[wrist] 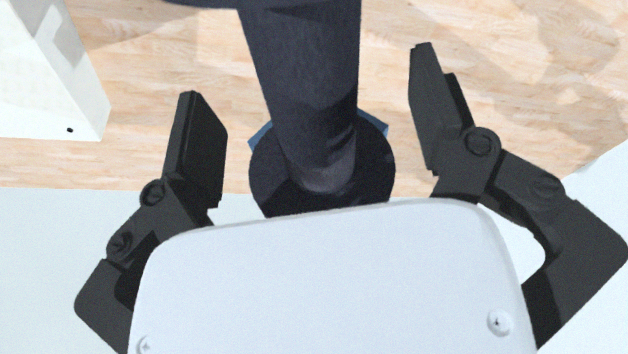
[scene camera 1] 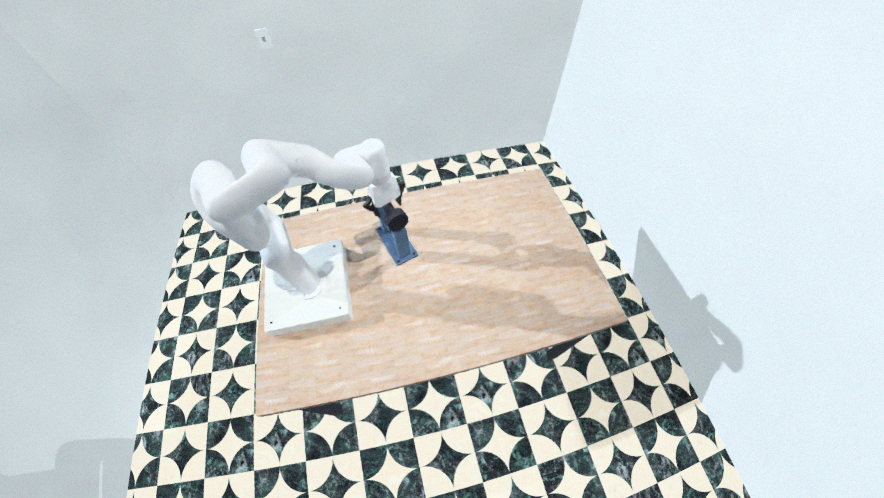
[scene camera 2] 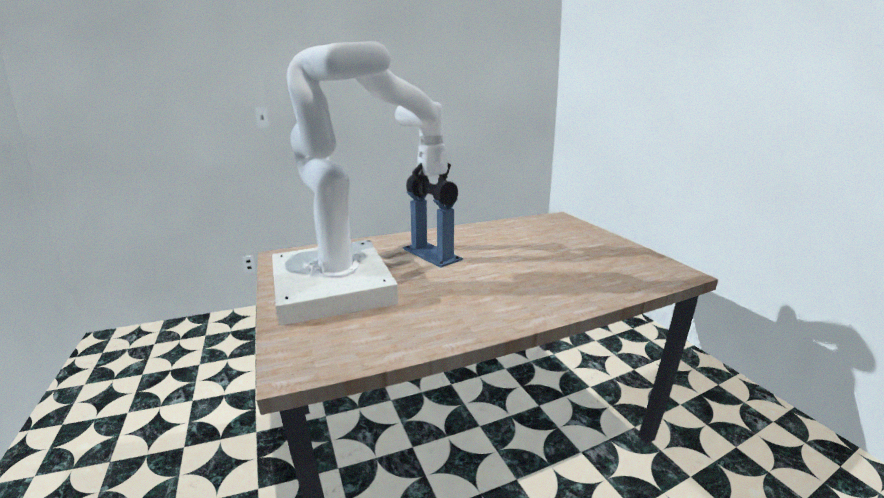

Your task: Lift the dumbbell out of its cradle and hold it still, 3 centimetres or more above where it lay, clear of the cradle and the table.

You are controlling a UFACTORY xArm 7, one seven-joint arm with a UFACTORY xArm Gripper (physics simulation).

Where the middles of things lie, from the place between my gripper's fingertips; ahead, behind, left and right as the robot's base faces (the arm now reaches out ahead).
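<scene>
I find the blue cradle (scene camera 2: 441,255) 120 mm below my hand and 10 mm to the left of it. The black dumbbell (scene camera 2: 446,192) is also 10 mm to the left of my hand, but that one is 10 mm above it.
</scene>
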